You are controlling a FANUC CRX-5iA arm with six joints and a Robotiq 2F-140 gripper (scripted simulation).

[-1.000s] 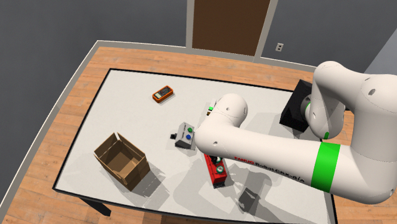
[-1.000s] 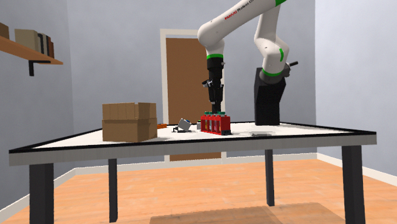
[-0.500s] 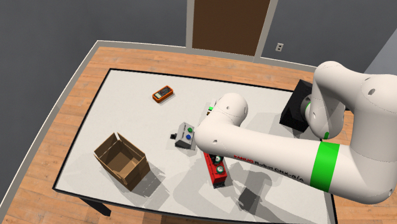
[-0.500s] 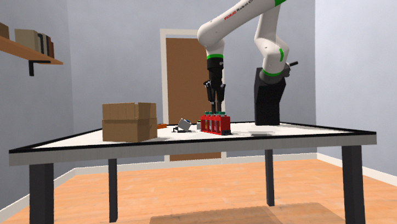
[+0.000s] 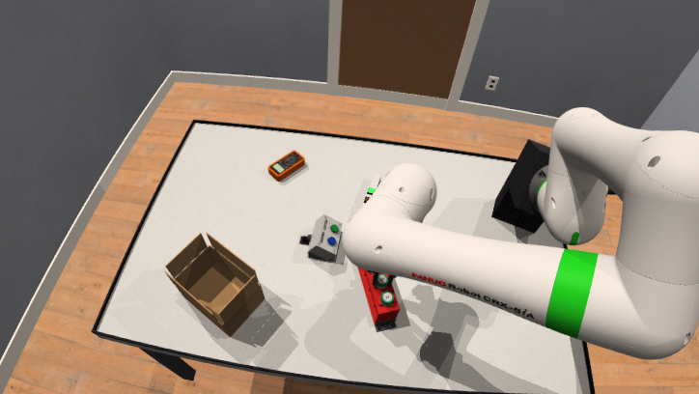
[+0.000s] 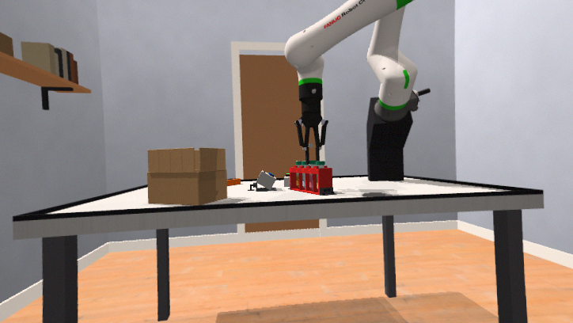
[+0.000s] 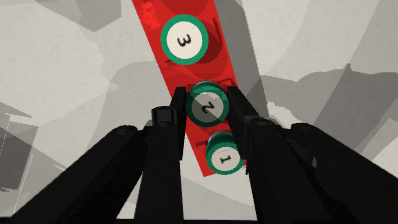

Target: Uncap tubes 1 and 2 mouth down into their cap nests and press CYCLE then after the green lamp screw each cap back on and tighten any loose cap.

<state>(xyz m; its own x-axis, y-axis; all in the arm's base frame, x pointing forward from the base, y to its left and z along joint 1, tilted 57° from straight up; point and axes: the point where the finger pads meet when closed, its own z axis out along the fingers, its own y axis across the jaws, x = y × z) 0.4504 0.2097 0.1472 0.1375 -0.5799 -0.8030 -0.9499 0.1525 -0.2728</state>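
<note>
Right now my hand is 30 mm above the cap 2. Also, from my hand: cap 1: 20 mm behind, 50 mm to the left, 30 mm below; then cap 3: 20 mm ahead, 50 mm to the right, 30 mm below; then cap 4: 50 mm ahead, 90 mm to the right, 30 mm below.
</note>
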